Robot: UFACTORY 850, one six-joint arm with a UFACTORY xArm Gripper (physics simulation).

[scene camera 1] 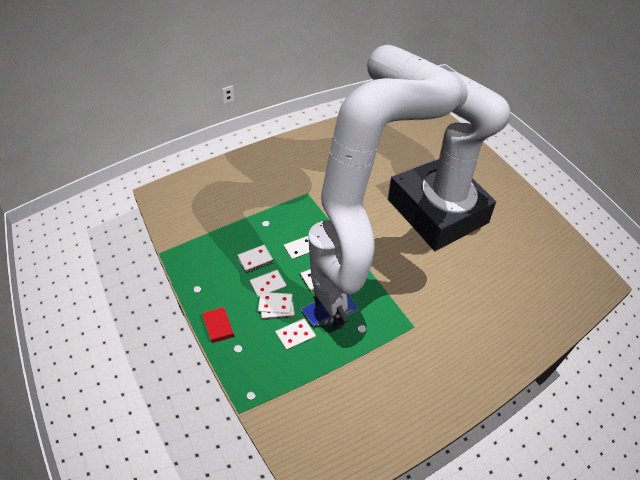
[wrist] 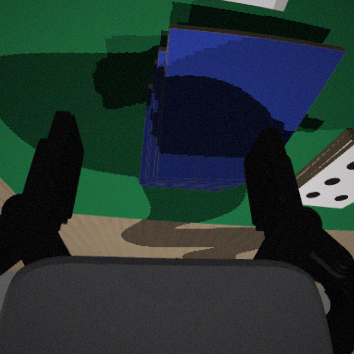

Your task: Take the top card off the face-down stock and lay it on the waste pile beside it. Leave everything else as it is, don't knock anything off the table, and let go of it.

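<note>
The face-down stock (scene camera 1: 312, 313) (wrist: 220, 60) is a blue-backed stack on the green mat, with the left edges of its cards stepped in the wrist view. The arm partly hides it in the scene view. A face-up pile with black pips (scene camera 1: 307, 279) (wrist: 327, 192) lies beside it, at the right in the wrist view and mostly behind the arm in the scene view. My gripper (scene camera 1: 338, 316) (wrist: 168, 137) is open and empty at the stock. In the wrist view its left finger is left of the stock, and its right finger overlaps the stock's lower right edge.
Face-up red-pip cards (scene camera 1: 295, 333) (scene camera 1: 276, 303) (scene camera 1: 267, 282) and a red-pip pile (scene camera 1: 255, 256) lie on the green mat (scene camera 1: 289, 372). A black-pip card (scene camera 1: 296, 248), a red box (scene camera 1: 218, 324) and white discs (scene camera 1: 237, 348) (scene camera 1: 361, 328) are also there.
</note>
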